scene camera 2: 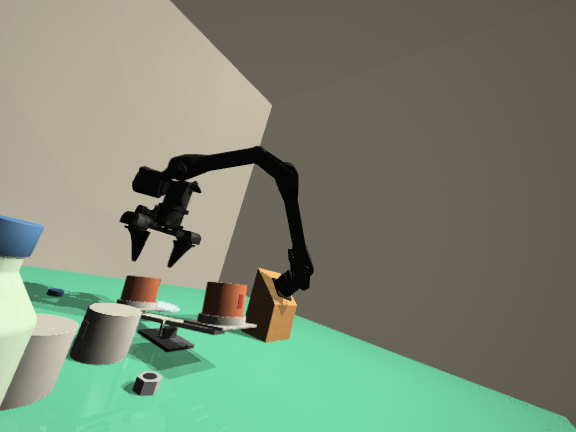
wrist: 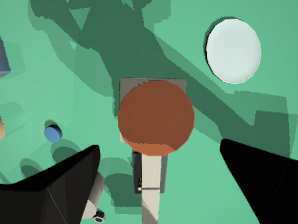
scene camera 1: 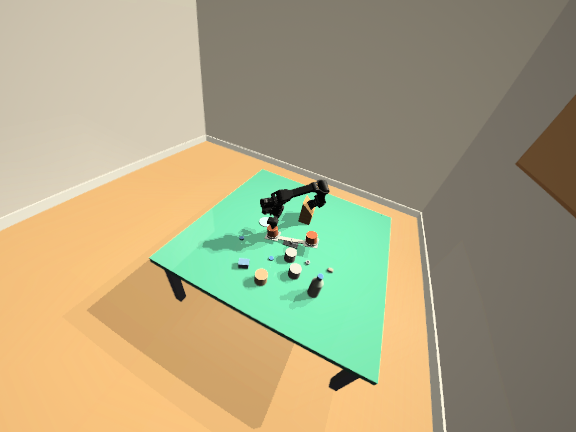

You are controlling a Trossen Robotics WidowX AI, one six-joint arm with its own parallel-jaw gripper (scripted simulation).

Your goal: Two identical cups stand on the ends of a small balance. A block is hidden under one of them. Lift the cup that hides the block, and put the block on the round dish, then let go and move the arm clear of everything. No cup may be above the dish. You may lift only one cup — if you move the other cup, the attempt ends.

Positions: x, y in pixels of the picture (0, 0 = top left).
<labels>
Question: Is the gripper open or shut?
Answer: Open.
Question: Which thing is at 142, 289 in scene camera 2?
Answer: An orange cup.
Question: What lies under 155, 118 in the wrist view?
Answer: An orange cup.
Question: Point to a pale round dish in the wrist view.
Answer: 232, 50
</labels>
